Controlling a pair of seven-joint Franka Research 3 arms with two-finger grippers.
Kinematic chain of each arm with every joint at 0, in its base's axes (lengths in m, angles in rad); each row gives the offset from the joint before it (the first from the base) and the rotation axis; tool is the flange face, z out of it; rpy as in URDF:
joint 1: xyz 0 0 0.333 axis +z
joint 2: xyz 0 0 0 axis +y
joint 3: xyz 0 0 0.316 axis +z
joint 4: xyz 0.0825 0 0 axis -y
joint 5: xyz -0.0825 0 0.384 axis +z
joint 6: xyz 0 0 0 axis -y
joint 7: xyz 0.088 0 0 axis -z
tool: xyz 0 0 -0.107 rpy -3.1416 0 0
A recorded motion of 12 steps. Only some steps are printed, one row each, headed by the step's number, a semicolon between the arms.
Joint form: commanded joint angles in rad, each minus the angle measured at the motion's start. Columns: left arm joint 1, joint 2, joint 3, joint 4, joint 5, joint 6, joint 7; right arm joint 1, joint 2, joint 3, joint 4, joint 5, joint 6, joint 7.
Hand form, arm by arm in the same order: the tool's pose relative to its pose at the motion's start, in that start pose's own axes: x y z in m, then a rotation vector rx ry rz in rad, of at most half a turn. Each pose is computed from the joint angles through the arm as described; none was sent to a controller.
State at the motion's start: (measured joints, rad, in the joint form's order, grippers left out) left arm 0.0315 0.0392 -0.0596 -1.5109 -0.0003 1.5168 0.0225; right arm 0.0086 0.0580 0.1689 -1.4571 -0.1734 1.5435 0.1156
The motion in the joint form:
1: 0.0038 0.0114 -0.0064 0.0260 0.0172 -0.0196 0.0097; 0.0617 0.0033 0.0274 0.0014 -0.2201 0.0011 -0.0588
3: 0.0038 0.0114 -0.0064 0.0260 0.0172 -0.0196 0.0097; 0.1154 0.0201 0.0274 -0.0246 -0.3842 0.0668 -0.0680
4: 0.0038 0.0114 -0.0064 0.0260 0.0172 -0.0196 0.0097; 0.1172 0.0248 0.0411 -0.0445 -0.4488 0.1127 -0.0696
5: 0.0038 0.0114 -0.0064 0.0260 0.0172 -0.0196 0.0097; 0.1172 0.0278 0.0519 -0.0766 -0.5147 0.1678 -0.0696
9: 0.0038 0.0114 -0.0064 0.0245 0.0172 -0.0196 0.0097; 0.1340 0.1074 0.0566 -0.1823 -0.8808 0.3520 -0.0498
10: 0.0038 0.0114 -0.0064 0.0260 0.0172 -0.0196 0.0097; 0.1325 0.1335 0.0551 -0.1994 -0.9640 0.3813 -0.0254
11: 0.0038 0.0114 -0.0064 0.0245 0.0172 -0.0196 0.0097; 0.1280 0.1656 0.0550 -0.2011 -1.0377 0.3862 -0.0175
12: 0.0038 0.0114 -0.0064 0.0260 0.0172 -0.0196 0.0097; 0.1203 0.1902 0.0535 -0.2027 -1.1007 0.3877 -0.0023
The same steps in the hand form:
1: 0.0015 -0.0008 -0.0041 0.0161 -0.0054 0.0111; -0.0005 -0.0260 -0.0097 -0.2123 0.0420 -0.1389
3: 0.0015 -0.0008 -0.0041 0.0161 -0.0054 0.0111; 0.0093 -0.0473 -0.0038 -0.3654 0.1043 -0.2195
4: 0.0015 -0.0008 -0.0041 0.0161 -0.0054 0.0111; 0.0143 -0.0551 0.0003 -0.4221 0.1415 -0.2551
5: 0.0015 -0.0008 -0.0041 0.0161 -0.0054 0.0111; 0.0191 -0.0626 0.0087 -0.4794 0.1776 -0.2957
9: 0.0015 -0.0008 -0.0034 0.0161 -0.0069 0.0111; 0.0505 -0.0888 0.0744 -0.7836 0.2676 -0.5040
10: 0.0015 -0.0008 -0.0041 0.0161 -0.0054 0.0111; 0.0578 -0.0917 0.0935 -0.8446 0.2814 -0.5366
11: 0.0015 -0.0008 -0.0034 0.0161 -0.0069 0.0111; 0.0659 -0.0910 0.1112 -0.9041 0.2732 -0.5675
12: 0.0015 -0.0008 -0.0041 0.0161 -0.0054 0.0111; 0.0724 -0.0868 0.1253 -0.9548 0.2676 -0.5809

